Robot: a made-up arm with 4 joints.
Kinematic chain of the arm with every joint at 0, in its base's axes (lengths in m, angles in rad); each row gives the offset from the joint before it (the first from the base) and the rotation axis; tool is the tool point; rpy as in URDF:
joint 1: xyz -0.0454 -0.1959 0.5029 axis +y
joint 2: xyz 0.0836 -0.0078 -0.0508 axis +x
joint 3: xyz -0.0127 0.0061 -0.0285 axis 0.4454 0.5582 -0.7
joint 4: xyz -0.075 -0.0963 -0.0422 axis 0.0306 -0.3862 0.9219
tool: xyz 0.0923 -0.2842 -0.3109 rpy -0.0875 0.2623 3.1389
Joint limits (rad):
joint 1: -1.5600..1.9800
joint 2: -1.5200..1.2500
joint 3: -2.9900..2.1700
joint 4: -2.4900..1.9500
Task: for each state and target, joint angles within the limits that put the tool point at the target. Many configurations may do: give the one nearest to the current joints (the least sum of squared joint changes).
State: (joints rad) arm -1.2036 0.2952 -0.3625 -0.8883
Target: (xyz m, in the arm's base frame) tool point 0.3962 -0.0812 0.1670
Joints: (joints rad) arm -1.4192 1.0176 -0.0737 -1.0536
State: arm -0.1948 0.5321 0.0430 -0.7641
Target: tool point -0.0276 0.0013 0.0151
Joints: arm -0.9766 1.1925 0.2433 -1.1697
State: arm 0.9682 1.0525 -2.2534 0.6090
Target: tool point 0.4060 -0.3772 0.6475
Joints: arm 0.4374 1.2500 -2.4878 0.1302
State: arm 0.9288 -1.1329 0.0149 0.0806
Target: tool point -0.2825 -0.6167 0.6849
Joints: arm 0.7857 -1.2158 0.7094 -0.2416
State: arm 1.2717 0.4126 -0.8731 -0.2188
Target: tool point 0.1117 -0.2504 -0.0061
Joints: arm 1.0680 0.1859 -1.0051 0.6675
